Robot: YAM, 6 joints.
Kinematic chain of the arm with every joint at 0, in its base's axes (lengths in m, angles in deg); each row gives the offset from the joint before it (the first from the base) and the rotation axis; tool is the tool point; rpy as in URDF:
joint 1: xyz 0 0 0.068 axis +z
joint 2: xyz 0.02 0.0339 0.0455 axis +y
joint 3: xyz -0.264 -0.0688 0 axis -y
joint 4: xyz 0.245 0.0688 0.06 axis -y
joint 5: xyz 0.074 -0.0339 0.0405 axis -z
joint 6: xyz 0.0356 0 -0.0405 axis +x
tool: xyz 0 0 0 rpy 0 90 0
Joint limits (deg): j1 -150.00..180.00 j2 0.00..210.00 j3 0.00..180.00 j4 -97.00..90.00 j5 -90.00..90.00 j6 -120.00..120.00
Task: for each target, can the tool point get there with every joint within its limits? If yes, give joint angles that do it. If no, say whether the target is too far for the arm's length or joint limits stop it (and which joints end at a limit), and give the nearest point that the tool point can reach.
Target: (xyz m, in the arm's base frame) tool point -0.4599 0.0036 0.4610
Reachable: yes | joints -2.78 24.65 158.04 -28.01 31.72 38.78
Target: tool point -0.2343 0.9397 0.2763
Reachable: no: too far | nearest point -0.1541 0.6179 0.2194 | short by 0.336 m
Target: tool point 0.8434 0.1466 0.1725
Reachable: no: too far | nearest point 0.6348 0.1103 0.1576 | short by 0.212 m
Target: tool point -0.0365 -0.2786 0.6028
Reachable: yes | joints -98.46 98.23 112.56 75.36 -7.91 39.21
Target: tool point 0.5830 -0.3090 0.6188
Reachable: no: too far | nearest point 0.4516 -0.2394 0.5014 | short by 0.189 m
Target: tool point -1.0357 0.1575 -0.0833
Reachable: no: too far | nearest point -0.6275 0.0954 -0.0042 | short by 0.420 m
